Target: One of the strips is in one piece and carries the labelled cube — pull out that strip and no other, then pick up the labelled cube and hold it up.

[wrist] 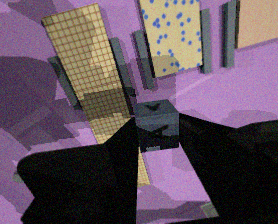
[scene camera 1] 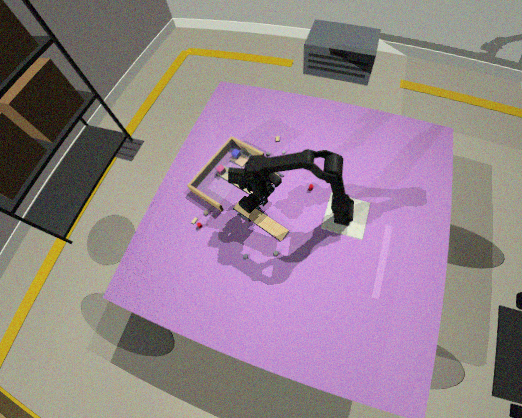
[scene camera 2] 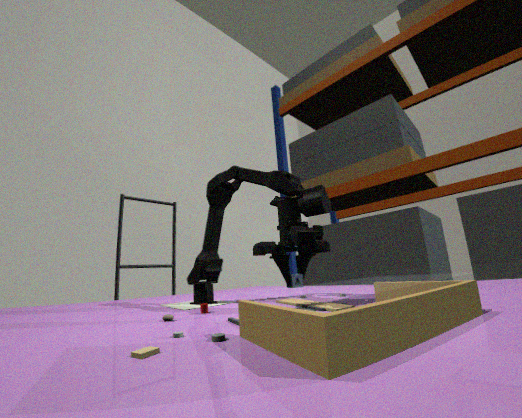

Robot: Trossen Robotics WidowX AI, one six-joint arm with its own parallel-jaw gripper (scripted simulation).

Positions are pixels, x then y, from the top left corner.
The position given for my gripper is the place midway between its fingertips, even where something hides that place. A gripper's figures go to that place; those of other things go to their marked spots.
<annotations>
My gripper (wrist: 153, 119) is 11 cm from the lens. A labelled cube (wrist: 157, 122): 9 cm from the lens. A tan grid-patterned strip (wrist: 81, 41): 16 cm from the lens. The marked spots on the labelled cube and the tan grid-patterned strip are 12 cm apart.
</annotations>
